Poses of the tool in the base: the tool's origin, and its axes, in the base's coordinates. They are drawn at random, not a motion.
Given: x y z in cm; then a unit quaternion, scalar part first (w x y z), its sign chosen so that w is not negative.
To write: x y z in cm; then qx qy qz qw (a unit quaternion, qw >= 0). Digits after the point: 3 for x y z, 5 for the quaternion.
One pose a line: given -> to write
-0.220, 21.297, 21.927, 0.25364, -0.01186, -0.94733, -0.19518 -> -0.220, 21.297, 21.927, -0.01186, -0.94733, -0.19518, 0.25364
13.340, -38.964, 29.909, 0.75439, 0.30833, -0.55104, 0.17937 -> 13.340, -38.964, 29.909, 0.30833, -0.55104, 0.17937, 0.75439
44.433, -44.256, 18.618, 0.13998, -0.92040, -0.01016, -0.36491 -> 44.433, -44.256, 18.618, -0.92040, -0.01016, -0.36491, 0.13998
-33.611, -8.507, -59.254, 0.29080, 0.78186, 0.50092, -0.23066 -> -33.611, -8.507, -59.254, 0.78186, 0.50092, -0.23066, 0.29080
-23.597, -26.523, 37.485, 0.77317, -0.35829, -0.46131, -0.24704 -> -23.597, -26.523, 37.485, -0.35829, -0.46131, -0.24704, 0.77317
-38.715, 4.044, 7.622, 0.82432, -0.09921, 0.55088, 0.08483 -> -38.715, 4.044, 7.622, -0.09921, 0.55088, 0.08483, 0.82432
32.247, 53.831, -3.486, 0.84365, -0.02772, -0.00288, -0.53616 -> 32.247, 53.831, -3.486, -0.02772, -0.00288, -0.53616, 0.84365
